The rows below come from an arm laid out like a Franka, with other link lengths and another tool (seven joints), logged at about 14 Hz.
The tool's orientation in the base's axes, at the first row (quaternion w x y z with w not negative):
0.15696 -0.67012 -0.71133 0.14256
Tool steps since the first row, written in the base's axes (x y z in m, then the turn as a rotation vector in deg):
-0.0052 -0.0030 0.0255 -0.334 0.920 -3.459
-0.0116 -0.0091 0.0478 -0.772 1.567 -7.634
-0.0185 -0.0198 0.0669 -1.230 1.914 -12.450
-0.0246 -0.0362 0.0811 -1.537 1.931 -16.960
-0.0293 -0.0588 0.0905 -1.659 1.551 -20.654
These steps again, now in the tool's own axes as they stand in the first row. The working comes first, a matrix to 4 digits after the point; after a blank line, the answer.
The tool's axes in the first row as the columns of a matrix, in the base's axes (used below as rounded here):
-0.0526 0.9086 -0.4144
0.9981 0.0612 0.0075
0.0322 -0.4132 -0.9101

-0.0019 -0.0154 -0.0211 0.824 1.182 3.293
-0.0069 -0.0308 -0.0388 1.359 2.549 7.279
-0.0166 -0.0457 -0.0534 1.574 4.144 11.855
-0.0322 -0.0581 -0.0639 1.462 5.730 16.087
-0.0542 -0.0676 -0.0707 0.970 7.122 19.496

